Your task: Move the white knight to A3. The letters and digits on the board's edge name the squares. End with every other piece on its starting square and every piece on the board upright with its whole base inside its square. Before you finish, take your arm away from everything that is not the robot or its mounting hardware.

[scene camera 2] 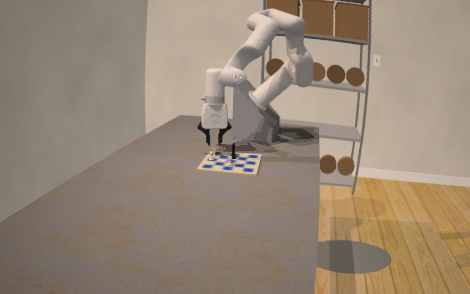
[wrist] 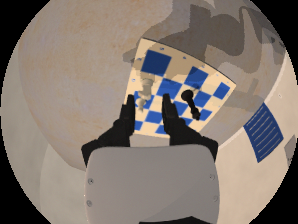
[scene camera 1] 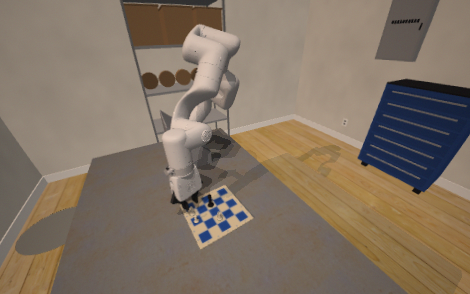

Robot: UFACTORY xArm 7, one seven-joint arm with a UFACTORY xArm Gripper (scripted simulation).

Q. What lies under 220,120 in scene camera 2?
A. My gripper.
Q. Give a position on a blue-and-cream chessboard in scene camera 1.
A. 208,230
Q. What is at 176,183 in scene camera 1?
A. My gripper.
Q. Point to a blue-and-cream chessboard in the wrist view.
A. At 172,71
